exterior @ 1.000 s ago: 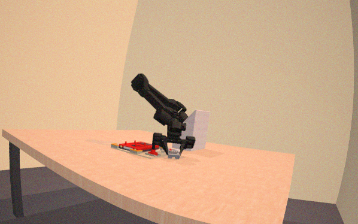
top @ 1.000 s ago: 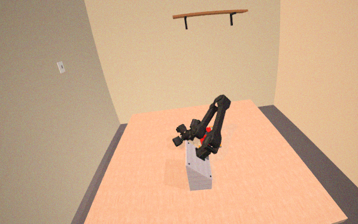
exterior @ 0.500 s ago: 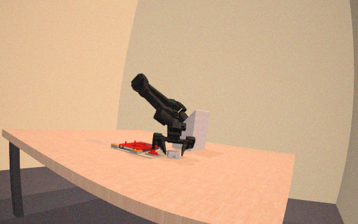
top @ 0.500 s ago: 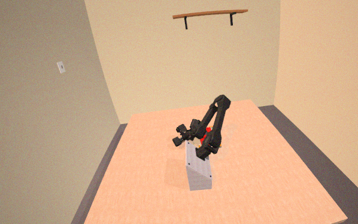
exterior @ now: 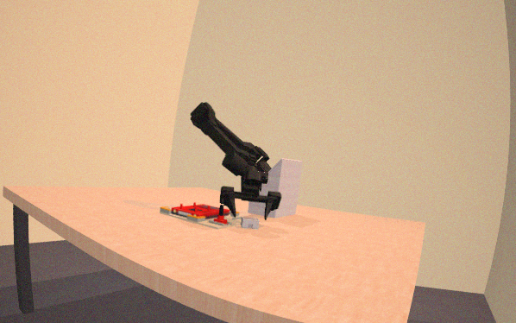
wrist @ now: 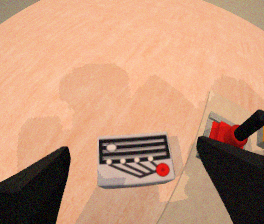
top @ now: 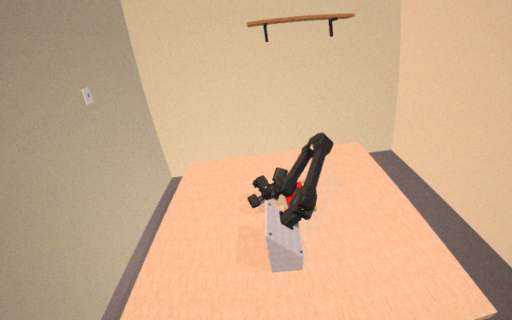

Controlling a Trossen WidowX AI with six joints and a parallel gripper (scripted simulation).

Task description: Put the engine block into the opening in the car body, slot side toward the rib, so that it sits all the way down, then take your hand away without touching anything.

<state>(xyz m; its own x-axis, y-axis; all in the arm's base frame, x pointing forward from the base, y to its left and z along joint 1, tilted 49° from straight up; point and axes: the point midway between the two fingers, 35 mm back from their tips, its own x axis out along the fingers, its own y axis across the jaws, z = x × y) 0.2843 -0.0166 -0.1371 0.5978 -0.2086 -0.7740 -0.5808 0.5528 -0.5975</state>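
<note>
Now: the grey engine block 2 cm below my gripper tip.
</note>
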